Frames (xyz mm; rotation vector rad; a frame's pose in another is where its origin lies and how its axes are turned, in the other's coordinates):
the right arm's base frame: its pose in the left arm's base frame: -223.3 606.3 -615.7 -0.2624 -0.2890 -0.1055
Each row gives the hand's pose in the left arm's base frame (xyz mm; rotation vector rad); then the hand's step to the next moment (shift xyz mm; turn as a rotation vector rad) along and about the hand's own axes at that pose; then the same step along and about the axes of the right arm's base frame.
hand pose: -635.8 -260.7 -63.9 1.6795 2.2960 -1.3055
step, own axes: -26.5 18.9 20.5 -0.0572 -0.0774 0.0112
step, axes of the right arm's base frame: 14.7 -25.2 -25.0 -0.0169 -0.0770 0.0564
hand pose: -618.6 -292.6 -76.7 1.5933 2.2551 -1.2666
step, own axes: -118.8 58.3 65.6 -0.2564 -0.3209 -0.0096
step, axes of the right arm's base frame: 77.5 -105.9 -67.8 -0.0306 -0.3035 0.2752
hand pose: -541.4 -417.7 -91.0 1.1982 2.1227 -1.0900
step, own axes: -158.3 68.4 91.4 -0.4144 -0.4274 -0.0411
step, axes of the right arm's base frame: 152.1 -114.0 -44.2 0.0151 -0.4275 0.4161
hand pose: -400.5 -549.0 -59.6 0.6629 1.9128 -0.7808
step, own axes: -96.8 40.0 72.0 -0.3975 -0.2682 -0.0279
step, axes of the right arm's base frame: 121.9 -35.3 7.5 0.1008 -0.3051 0.3570
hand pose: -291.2 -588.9 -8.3 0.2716 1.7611 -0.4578
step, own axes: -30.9 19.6 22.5 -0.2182 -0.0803 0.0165
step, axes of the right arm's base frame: 39.7 8.6 14.0 0.1008 -0.1118 0.1780
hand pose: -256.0 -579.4 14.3 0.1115 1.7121 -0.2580
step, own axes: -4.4 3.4 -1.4 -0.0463 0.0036 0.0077
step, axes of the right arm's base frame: 1.1 2.8 4.9 0.0275 -0.0036 0.0380
